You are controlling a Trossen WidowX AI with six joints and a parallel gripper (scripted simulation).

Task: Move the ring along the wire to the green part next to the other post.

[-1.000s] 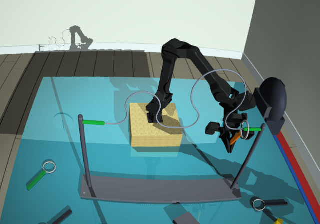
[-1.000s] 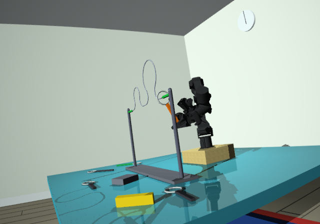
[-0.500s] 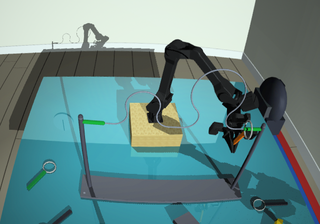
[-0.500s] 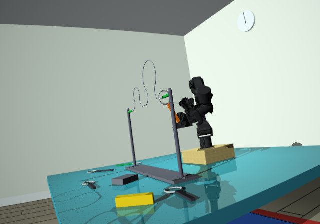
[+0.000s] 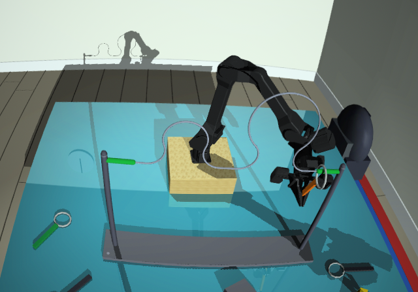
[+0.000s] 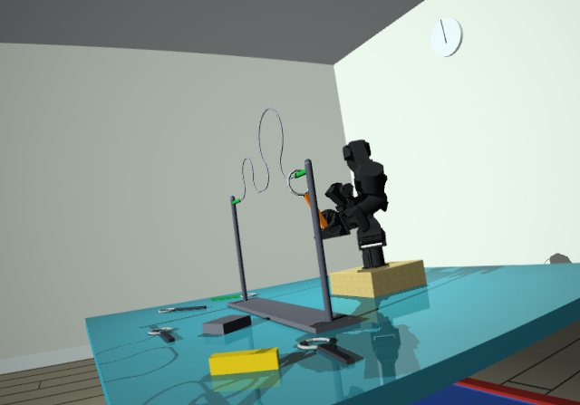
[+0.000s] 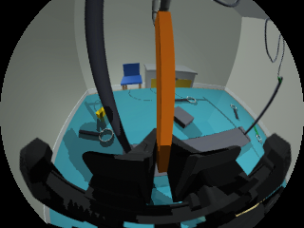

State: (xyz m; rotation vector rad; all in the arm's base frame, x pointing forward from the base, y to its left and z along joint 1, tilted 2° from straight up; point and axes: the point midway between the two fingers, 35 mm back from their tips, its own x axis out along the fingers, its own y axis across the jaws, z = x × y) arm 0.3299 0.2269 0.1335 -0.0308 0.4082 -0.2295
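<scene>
Now: gripper tip 90 mm below the ring with orange handle. Round my gripper tip: grey block (180 mm ahead, 170 mm to the right, 180 mm below); then yellow block (290 mm ahead, 180 mm to the left, 180 mm below).
</scene>
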